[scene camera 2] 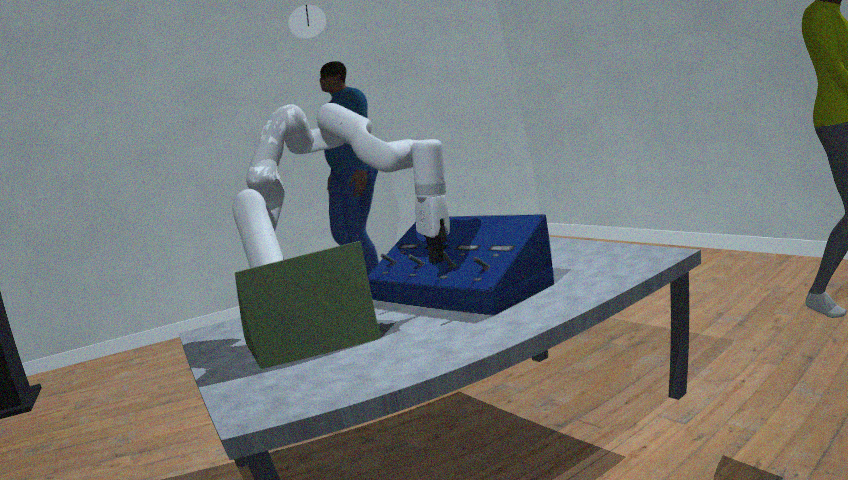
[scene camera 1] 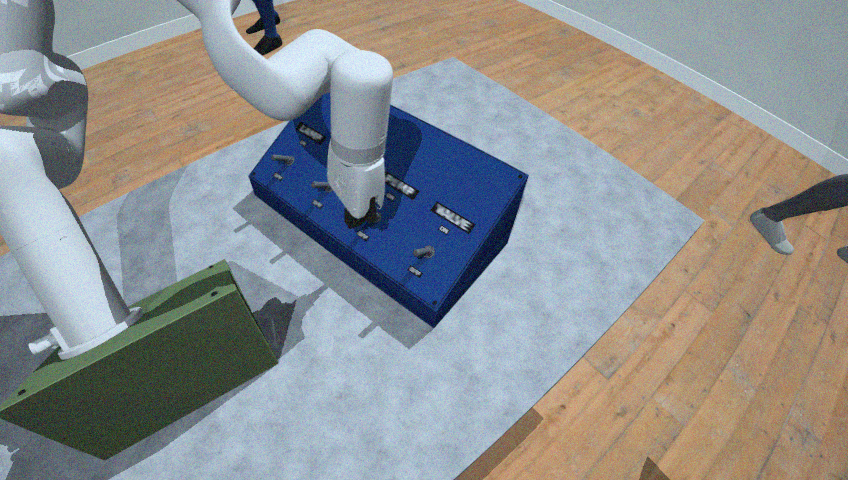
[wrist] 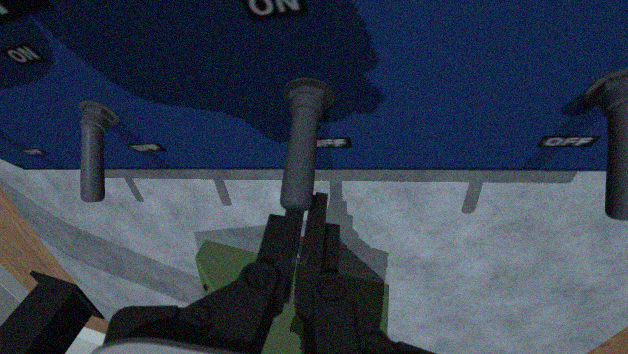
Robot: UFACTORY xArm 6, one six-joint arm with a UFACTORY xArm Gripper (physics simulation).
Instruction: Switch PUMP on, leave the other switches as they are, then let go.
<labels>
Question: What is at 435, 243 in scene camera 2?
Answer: The gripper.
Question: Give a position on a pump lever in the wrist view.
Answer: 297, 188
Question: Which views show the gripper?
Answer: Scene camera 2, scene camera 1 and the wrist view: all of them.
</labels>
